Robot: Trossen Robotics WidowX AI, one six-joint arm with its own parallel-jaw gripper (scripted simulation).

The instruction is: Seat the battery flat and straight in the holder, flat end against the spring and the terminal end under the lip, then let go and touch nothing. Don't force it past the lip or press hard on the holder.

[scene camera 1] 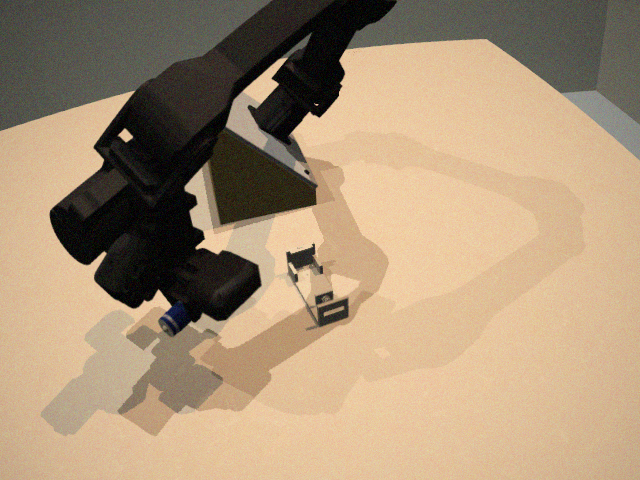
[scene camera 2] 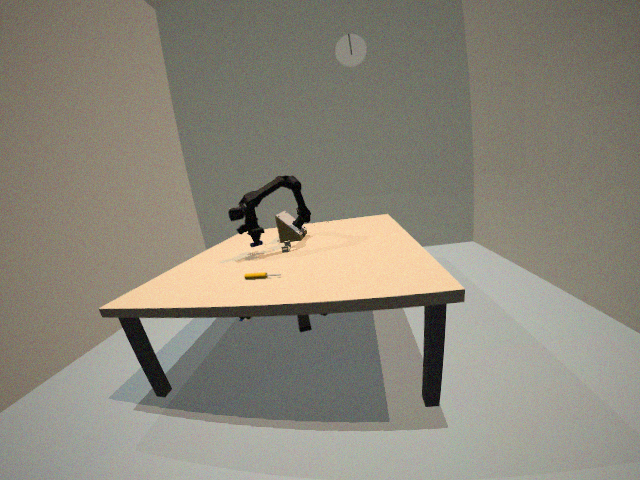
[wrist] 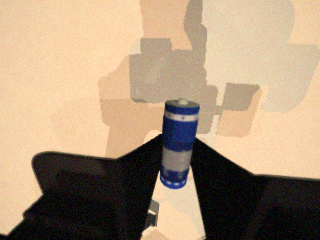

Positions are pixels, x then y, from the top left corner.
my gripper: holds a battery (scene camera 1: pixel 174 320)
